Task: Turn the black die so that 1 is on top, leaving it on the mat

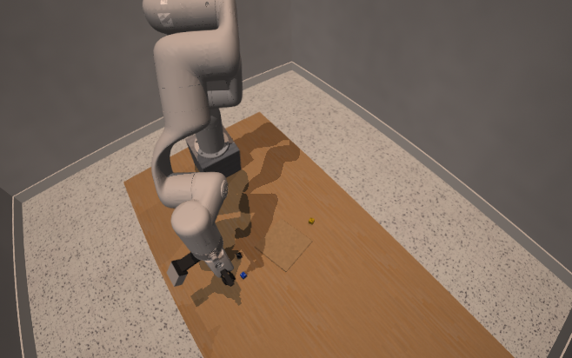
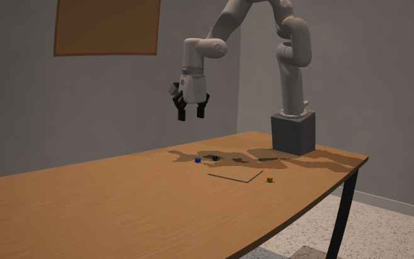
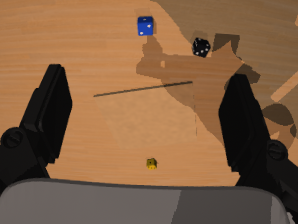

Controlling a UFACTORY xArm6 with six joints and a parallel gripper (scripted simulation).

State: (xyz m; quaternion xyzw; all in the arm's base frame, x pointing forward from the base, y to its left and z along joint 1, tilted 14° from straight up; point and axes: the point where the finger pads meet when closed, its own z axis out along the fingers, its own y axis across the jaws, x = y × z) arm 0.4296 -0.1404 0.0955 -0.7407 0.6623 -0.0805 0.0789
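The blue die is 150 mm below my hand and 40 mm to the left of it. Round my hand: yellow die: 330 mm to the left, 150 mm below, 60 mm behind; then tan mat: 210 mm to the left, 160 mm below, 40 mm behind; then black die: 150 mm below, 70 mm behind, 60 mm to the left.
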